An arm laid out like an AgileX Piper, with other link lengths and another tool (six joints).
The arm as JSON. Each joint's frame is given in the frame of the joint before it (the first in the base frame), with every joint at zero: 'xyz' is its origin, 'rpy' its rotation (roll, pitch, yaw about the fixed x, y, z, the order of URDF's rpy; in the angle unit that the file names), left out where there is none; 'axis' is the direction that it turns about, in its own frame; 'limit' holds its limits. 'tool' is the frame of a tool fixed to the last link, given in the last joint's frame.
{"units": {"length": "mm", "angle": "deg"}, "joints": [
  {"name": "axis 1", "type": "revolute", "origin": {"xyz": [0.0, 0.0, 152.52]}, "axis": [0.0, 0.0, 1.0], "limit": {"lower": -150.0, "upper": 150.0}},
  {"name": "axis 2", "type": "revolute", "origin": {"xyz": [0.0, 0.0, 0.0]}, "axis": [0.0, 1.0, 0.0], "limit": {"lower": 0.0, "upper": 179.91}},
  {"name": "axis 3", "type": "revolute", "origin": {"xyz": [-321.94, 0.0, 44.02]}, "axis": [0.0, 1.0, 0.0], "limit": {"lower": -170.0, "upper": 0.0}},
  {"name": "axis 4", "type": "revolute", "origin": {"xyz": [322.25, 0.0, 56.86]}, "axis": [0.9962, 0.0, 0.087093], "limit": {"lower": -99.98, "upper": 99.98}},
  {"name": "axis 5", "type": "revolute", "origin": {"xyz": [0.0, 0.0, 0.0]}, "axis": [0.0, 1.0, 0.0], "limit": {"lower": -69.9, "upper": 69.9}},
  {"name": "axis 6", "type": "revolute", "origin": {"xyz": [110.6, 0.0, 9.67]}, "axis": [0.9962, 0.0, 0.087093], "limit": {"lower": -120.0, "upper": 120.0}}
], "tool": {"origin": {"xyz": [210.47, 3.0, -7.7], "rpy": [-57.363, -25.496, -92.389]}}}
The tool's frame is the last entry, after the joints.
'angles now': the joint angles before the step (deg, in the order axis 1, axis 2, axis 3, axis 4, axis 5, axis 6). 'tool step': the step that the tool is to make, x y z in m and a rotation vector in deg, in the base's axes. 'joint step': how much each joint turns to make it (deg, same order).
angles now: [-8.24 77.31 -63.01 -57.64 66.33 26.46]
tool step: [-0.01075 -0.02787 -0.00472 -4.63 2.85 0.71]
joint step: [-2.80 0.00 4.23 -5.98 -3.20 0.79]
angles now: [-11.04 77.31 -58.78 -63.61 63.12 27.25]
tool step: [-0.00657 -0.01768 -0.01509 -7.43 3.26 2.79]
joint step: [-0.40 -0.01 8.83 -12.00 -3.02 7.28]
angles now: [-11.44 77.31 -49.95 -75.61 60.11 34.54]
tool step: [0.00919 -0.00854 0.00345 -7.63 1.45 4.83]
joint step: [0.00 0.00 6.44 -12.87 -1.89 7.34]
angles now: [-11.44 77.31 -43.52 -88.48 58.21 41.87]
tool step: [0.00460 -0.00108 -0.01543 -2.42 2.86 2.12]
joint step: [0.00 1.89 3.09 -5.27 -0.23 3.13]
